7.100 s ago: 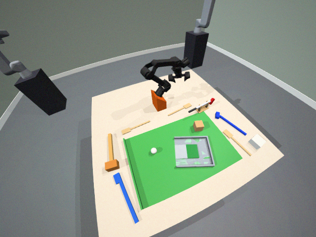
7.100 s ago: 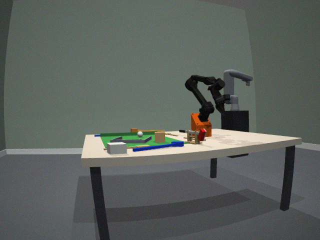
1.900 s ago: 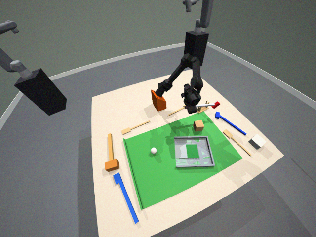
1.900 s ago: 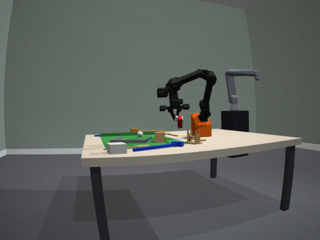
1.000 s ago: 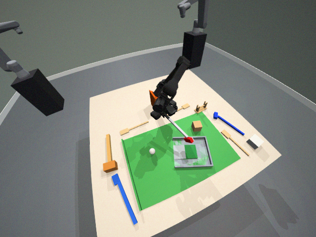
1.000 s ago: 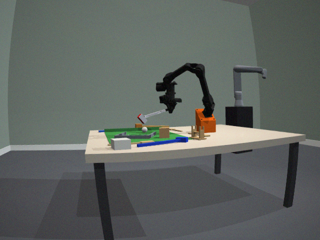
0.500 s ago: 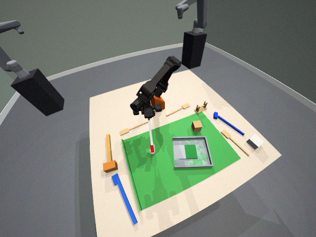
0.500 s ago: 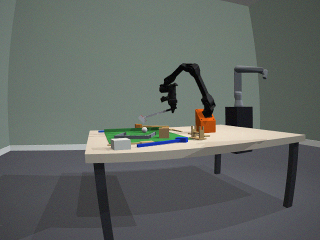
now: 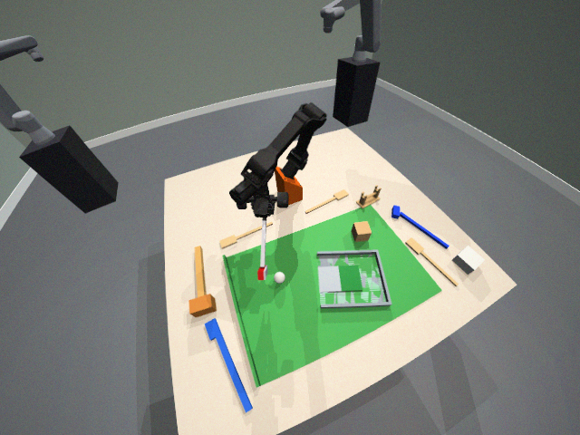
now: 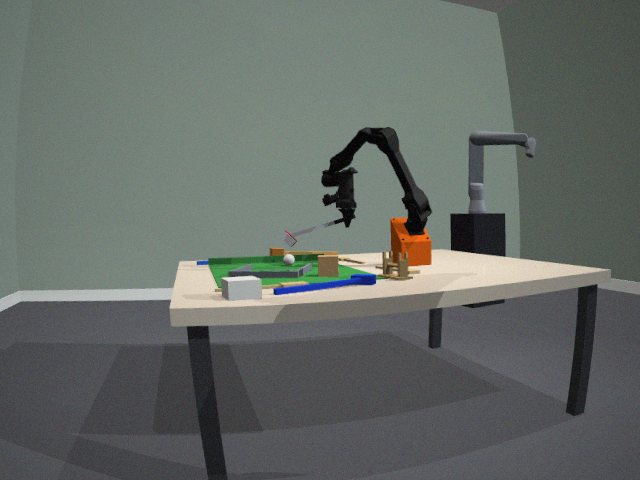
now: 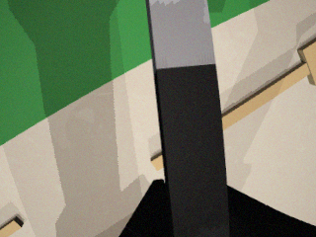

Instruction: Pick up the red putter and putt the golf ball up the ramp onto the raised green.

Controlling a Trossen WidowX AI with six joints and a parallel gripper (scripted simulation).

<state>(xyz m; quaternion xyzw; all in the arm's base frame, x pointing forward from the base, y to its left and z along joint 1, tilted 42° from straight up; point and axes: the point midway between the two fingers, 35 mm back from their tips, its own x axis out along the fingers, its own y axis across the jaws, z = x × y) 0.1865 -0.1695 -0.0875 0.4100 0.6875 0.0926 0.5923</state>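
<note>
The red putter is 110 mm ahead of my gripper tip and 50 mm to the right of it. From my gripper tip the other things lie so: wooden cube (200 mm ahead, 340 mm to the left, 100 mm below); then grey-walled frame (340 mm ahead, 210 mm to the left, 130 mm below); then white golf ball (210 mm ahead, 50 mm to the right, 110 mm below).
</note>
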